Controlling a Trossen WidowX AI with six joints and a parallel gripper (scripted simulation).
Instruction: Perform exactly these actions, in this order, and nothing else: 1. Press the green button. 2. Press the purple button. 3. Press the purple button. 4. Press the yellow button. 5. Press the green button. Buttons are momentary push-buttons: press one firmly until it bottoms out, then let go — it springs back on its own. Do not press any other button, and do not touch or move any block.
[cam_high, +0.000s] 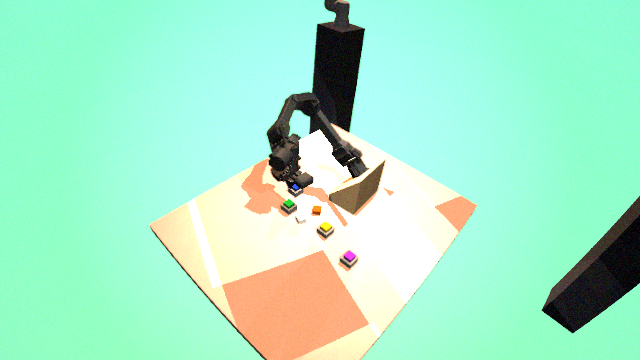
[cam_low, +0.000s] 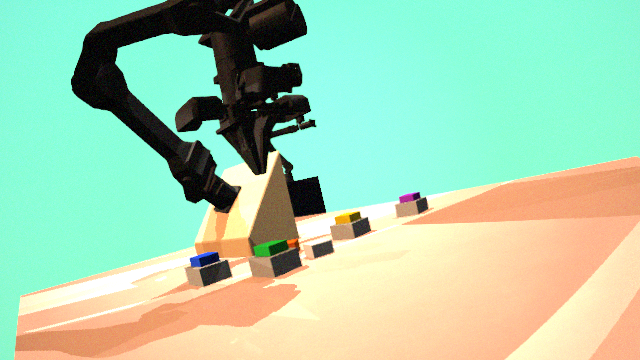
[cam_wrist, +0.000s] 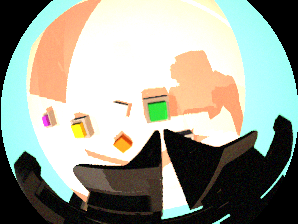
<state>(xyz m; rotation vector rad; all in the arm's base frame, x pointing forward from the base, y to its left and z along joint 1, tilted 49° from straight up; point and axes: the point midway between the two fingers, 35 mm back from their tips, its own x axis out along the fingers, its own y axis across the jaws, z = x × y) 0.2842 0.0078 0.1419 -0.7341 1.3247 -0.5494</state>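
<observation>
My gripper tip is 10 cm above the green button and 1 cm to the left of it. The rest, counted from my gripper tip: small white block: 12 cm below, 7 cm to the left; blue button: 10 cm below, 9 cm behind, 7 cm to the right; small orange block: 12 cm below, 8 cm behind, 7 cm to the left.
</observation>
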